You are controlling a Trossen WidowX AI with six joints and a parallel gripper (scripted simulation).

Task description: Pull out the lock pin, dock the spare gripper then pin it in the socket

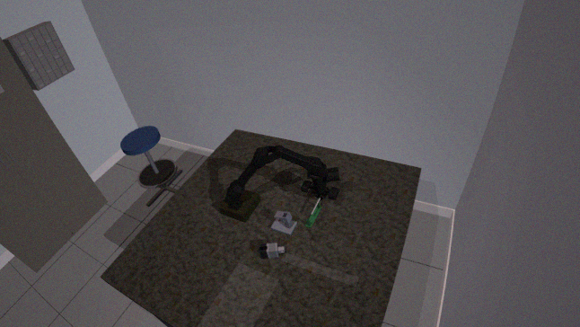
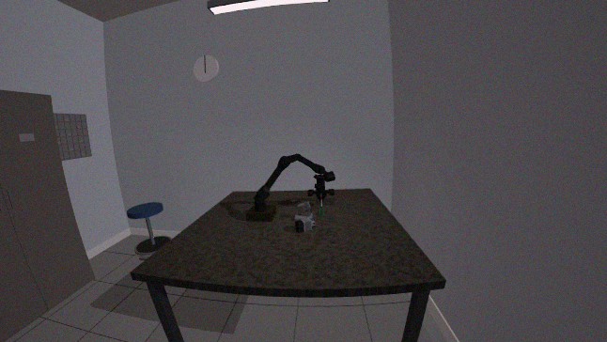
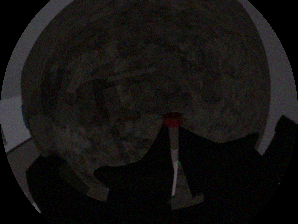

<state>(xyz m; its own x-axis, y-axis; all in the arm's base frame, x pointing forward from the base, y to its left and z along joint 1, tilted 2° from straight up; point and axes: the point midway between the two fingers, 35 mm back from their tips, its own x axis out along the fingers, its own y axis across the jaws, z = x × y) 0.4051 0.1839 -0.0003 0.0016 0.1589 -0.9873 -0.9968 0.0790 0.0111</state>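
Right now the green bracket is 10 mm behind my gripper tip and 100 mm to the right of it. Also, from my gripper tip: grey mount 120 mm behind, 200 mm to the right, 30 mm above; spare gripper 120 mm behind, 360 mm to the right.
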